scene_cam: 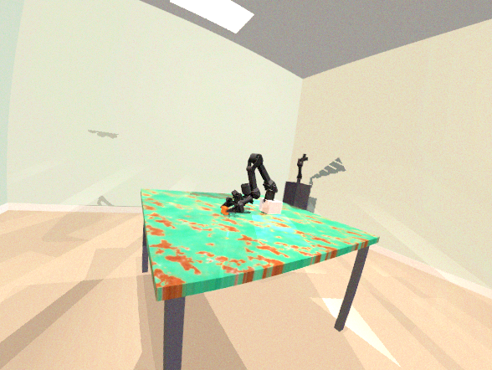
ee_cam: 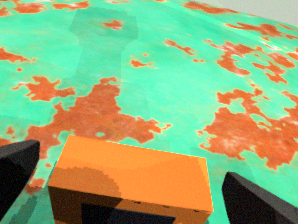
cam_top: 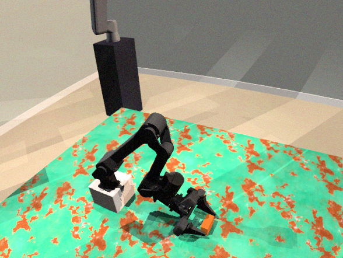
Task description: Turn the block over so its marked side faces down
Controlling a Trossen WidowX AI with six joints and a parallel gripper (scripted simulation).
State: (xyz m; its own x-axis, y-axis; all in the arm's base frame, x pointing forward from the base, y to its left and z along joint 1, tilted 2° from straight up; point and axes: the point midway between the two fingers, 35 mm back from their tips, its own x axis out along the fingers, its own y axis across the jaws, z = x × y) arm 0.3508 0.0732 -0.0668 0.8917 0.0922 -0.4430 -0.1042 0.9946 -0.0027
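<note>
Right now my gripper tip is 20 mm past the orange block and 10 mm above it.
</note>
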